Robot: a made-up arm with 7 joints.
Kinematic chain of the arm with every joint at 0, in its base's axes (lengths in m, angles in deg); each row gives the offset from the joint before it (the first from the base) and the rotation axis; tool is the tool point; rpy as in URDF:
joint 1: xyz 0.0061 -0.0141 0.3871 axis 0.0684 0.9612 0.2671
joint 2: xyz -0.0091 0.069 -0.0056 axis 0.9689 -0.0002 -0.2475
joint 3: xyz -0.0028 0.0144 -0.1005 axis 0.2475 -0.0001 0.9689
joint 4: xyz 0.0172 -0.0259 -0.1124 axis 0.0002 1 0
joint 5: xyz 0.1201 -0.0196 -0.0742 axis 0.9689 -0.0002 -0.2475
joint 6: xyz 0.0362 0.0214 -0.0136 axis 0.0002 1 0
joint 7: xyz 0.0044 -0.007 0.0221 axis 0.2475 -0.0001 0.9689
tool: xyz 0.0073 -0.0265 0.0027 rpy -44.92 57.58 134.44
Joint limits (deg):
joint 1: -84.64..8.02
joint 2: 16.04..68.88
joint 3: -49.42..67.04
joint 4: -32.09..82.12
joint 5: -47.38..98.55
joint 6: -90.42..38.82
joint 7: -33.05..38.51
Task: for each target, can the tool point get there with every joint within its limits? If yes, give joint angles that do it. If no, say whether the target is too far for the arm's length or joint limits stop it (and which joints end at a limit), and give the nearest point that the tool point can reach.
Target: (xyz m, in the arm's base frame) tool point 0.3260 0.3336 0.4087
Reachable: yes | joints -57.13 61.40 37.41 46.37 76.48 19.24 3.16
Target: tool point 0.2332 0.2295 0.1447
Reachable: yes | joints -24.59 46.74 -5.51 42.68 -11.02 -42.51 -1.48
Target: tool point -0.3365 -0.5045 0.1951
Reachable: no: too far | nearest point 0.0233 -0.0930 0.1502 | short by 0.549 m
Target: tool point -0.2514 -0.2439 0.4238
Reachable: no: joint limits stop it (at a limit: joint 1, joint 2, joint 3, joint 4, joint 7) | nearest point 0.0241 -0.0825 0.1767 | short by 0.404 m
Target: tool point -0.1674 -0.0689 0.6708
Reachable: no: joint limits stop it (at a limit: joint 1, joint 2, joint 4, joint 7) | nearest point 0.0497 0.1823 0.6316 | short by 0.334 m
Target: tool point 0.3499 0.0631 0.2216
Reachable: yes | joints -55.09 35.83 -26.82 23.50 71.25 -28.66 -12.96
